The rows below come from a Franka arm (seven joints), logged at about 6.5 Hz.
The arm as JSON. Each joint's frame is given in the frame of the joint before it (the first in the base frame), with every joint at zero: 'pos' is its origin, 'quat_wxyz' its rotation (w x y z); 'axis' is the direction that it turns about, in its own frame. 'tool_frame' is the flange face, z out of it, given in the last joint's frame.
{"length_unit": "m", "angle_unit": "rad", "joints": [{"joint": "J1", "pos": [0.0, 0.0, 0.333], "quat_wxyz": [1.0, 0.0, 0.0, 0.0], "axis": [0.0, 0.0, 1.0]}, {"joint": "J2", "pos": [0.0, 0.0, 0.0], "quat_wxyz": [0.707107, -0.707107, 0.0, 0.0], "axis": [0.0, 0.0, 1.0]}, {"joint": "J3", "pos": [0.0, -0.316, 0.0], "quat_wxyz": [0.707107, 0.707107, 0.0, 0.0], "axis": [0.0, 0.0, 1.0]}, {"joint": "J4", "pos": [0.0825, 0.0, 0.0], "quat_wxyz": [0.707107, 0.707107, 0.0, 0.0], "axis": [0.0, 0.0, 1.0]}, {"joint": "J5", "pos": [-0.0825, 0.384, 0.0], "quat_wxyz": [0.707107, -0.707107, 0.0, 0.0], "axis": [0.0, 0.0, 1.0]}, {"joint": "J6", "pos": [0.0, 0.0, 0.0], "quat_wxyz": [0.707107, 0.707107, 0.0, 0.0], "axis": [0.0, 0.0, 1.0]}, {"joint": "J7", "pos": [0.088, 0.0, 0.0], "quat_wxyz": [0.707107, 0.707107, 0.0, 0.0], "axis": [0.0, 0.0, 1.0]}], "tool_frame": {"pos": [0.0, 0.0, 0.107], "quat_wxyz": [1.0, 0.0, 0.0, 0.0]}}
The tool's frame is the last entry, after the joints.
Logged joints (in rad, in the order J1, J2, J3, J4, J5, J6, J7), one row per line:
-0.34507 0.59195 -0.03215 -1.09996 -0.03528 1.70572 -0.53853
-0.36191 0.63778 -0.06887 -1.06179 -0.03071 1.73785 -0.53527
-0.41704 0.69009 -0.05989 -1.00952 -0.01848 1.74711 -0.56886
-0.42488 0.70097 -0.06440 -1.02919 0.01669 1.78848 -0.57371
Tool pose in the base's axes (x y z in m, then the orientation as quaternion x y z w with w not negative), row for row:
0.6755 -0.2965 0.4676 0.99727 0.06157 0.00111 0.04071
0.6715 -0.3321 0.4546 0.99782 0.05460 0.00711 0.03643
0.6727 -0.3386 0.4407 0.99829 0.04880 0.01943 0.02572
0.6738 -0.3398 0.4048 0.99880 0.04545 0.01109 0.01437
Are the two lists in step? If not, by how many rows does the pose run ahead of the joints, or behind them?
The pose runs 1 row ahead of the joints: the pose in row i belongs to the joints in row i + 1.
